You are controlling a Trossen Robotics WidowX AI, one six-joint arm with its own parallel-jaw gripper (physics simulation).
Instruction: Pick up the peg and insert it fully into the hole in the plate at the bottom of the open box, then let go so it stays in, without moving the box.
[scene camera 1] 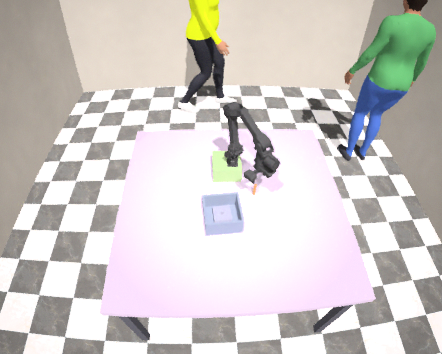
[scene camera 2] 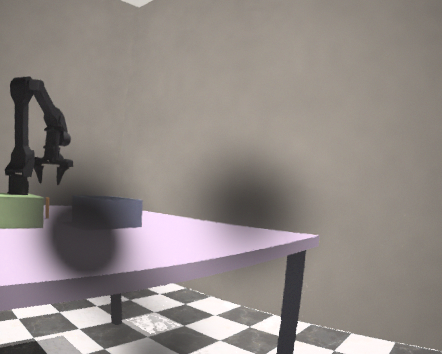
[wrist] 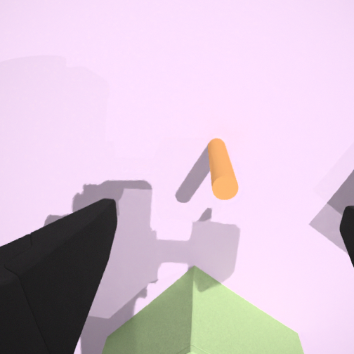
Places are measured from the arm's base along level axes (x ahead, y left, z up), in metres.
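Where they show: gripper, fingertip midpoint: [scene camera 1: 258,179] [scene camera 2: 49,184]; arm's base, link origin: [scene camera 1: 232,162] [scene camera 2: 17,194].
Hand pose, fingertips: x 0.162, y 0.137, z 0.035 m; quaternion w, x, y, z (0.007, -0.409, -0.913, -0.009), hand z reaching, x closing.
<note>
Things, the pixels of their top centre, and the offset from my fingertips. Level surfaces: height alone.
- orange peg, top centre: [scene camera 2: 47,197] [scene camera 1: 255,185] dx -0.008, dy -0.010, dz -0.051 m
- blue-grey open box, top centre: [scene camera 2: 106,197] [scene camera 1: 222,208] dx +0.169, dy -0.191, dz -0.033 m
- pale square plate, top centre: [scene camera 1: 222,212] dx +0.169, dy -0.191, dz -0.070 m
- pink table, surface height: dz -0.131 m
The orange peg [scene camera 1: 254,189] [scene camera 2: 47,207] [wrist: 222,167] stands upright on the table. The blue-grey open box [scene camera 1: 223,229] [scene camera 2: 120,212] stands apart from it, toward the table's front and left in scene camera 1. A pale square plate [scene camera 1: 217,218] with a small dark hole in its middle lies on the box's bottom; the box's wall hides it in scene camera 2. My gripper [scene camera 1: 260,175] [scene camera 2: 50,183] [wrist: 233,215] is open and empty, pointing down. Its fingertips are above the height of the peg's top in scene camera 2. The peg shows between the two fingers' sides in the wrist view.
A green block [scene camera 1: 226,175] [scene camera 2: 21,212] [wrist: 195,315] stands under the arm's base, behind the box and beside the peg. The pink table [scene camera 1: 165,280] [scene camera 2: 210,245] carries everything. Two people [scene camera 1: 202,27] [scene camera 1: 400,55] stand on the floor behind it. Dark blurs partly cover scene camera 2.
</note>
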